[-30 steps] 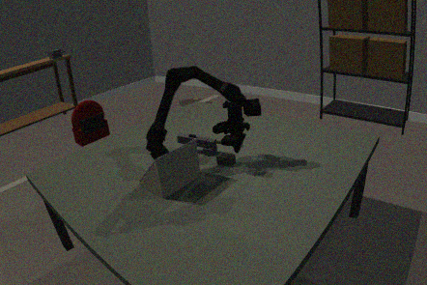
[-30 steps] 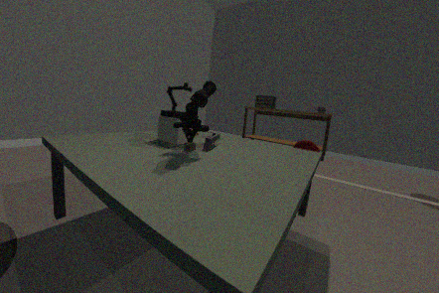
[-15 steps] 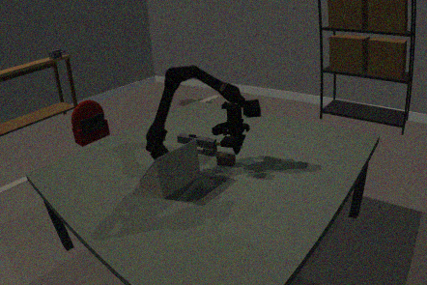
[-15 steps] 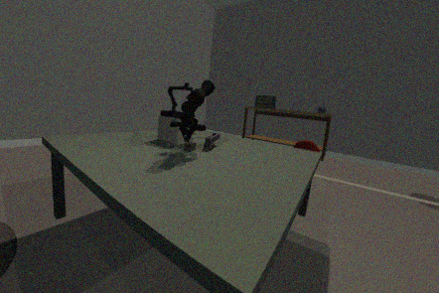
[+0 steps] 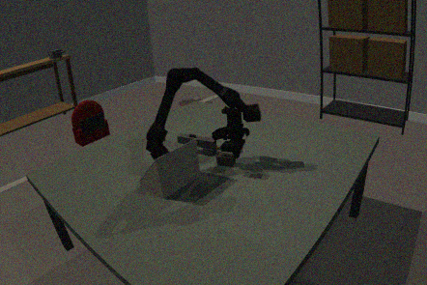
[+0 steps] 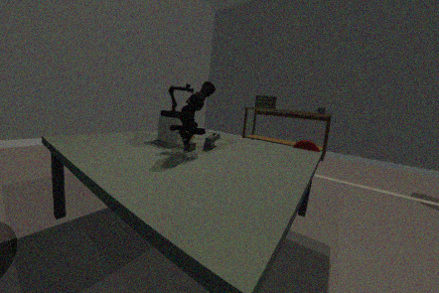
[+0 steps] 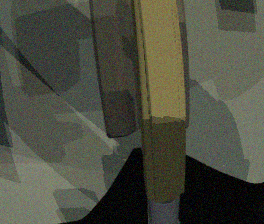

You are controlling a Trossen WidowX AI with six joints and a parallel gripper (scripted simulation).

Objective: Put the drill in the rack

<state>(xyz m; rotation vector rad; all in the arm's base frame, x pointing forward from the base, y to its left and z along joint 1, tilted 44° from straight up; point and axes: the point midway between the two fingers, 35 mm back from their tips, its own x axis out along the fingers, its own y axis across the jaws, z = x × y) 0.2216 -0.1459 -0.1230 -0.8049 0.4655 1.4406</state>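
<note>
The drill is 1 cm behind my gripper tip, 4 cm to the left of it and 4 cm above it. The rest, counted from my gripper tip: grey fixture block: 4 cm ahead, 23 cm to the left, 1 cm above; rack: 1 cm behind, 5 cm to the left, 1 cm below; key: 3 cm ahead, 25 cm to the left, 2 cm above.
</note>
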